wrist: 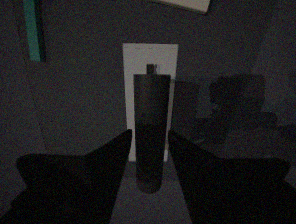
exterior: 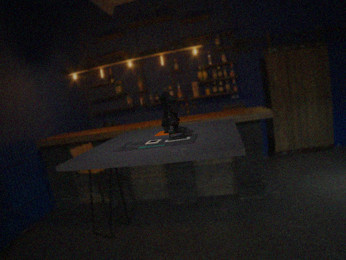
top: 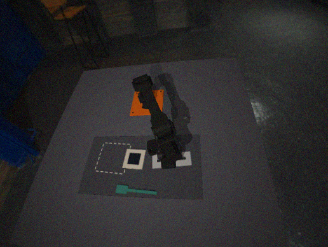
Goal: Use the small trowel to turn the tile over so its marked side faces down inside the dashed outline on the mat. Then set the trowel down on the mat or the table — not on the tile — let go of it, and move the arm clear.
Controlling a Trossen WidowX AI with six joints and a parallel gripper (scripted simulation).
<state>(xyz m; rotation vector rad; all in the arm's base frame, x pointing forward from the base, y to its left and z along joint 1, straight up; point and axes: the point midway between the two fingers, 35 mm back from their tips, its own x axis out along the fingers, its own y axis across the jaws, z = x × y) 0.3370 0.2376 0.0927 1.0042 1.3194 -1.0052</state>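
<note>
Now: gripper tip 1 cm short of the trowel, 2 cm to the left of it and 3 cm above it. Round my gripper tip: pale tile (4 cm ahead, 20 cm to the right, 6 cm below); dark mat (6 cm ahead, 16 cm to the right, 8 cm below); flat teal trowel-shaped piece (20 cm ahead, 16 cm to the right, 6 cm below).
</note>
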